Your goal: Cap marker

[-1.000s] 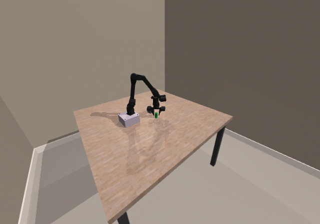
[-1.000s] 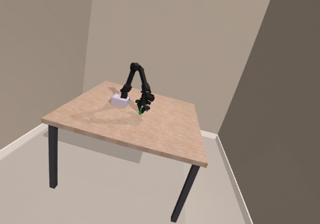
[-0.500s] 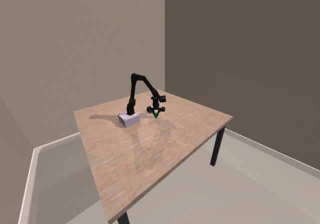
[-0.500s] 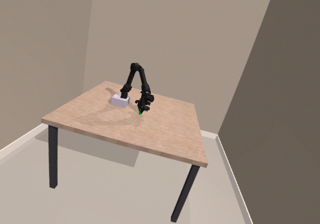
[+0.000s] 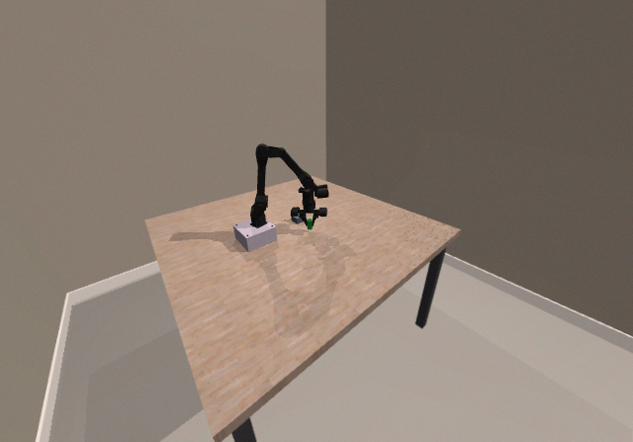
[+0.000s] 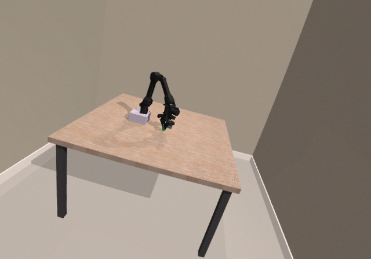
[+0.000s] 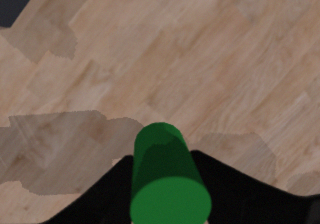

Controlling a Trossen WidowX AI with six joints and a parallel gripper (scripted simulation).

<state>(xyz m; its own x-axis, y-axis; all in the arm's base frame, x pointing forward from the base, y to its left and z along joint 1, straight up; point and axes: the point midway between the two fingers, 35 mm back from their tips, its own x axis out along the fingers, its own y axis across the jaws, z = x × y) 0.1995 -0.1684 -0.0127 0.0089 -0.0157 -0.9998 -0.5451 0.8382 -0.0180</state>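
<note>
Now: the holder block 50 mm ahead of my gripper tip, 130 mm to the left of it and 20 mm below it. Also, from my gripper tip: marker cap (10 mm above).
</note>
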